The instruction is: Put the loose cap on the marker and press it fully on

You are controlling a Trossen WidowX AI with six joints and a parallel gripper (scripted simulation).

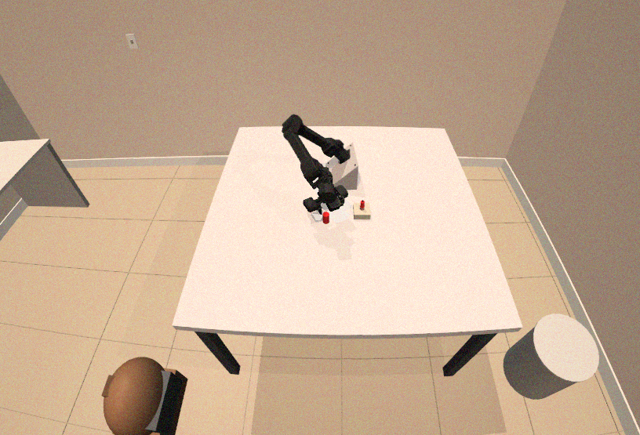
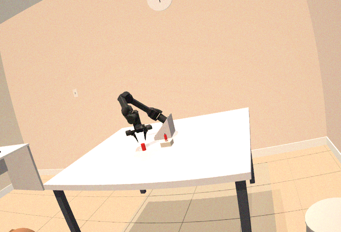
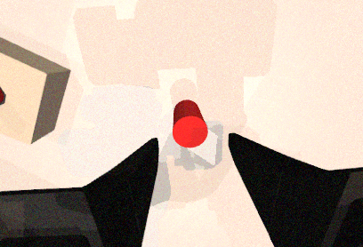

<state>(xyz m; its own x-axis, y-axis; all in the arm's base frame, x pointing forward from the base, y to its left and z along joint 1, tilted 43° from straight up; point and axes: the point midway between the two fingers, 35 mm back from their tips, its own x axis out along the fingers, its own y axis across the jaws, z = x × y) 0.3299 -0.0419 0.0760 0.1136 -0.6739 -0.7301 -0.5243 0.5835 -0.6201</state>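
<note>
My gripper tip is 40 mm above the red cap. Round my gripper tip: holder block: 60 mm behind, 160 mm to the left, 50 mm below.
</note>
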